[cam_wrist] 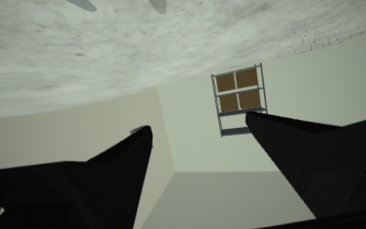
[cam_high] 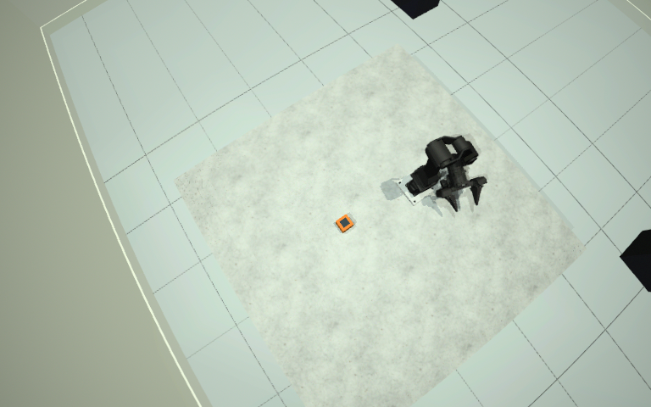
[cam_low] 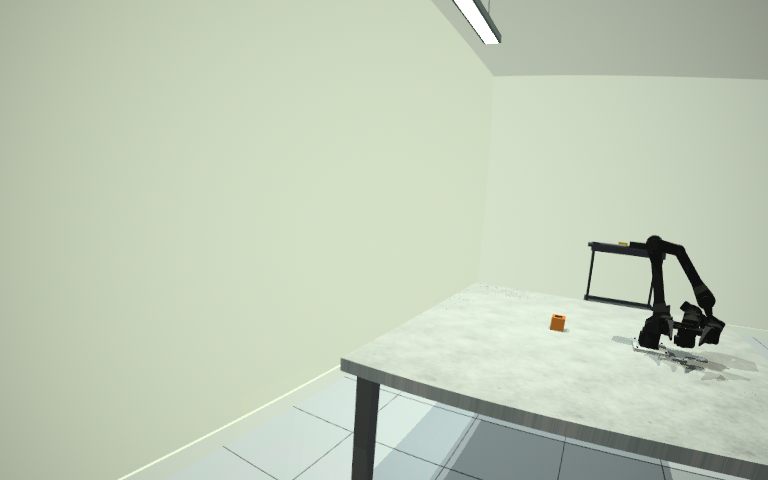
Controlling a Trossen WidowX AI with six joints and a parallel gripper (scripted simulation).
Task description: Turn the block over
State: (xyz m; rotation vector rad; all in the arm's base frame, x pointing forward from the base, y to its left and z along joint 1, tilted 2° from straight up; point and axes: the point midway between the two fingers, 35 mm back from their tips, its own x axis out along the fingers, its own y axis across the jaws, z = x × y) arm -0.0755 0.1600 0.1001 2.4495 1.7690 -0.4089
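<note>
Now: the orange block 400 mm ahead of my gripper tip, 240 mm to the right of it and 60 mm below it.
</note>
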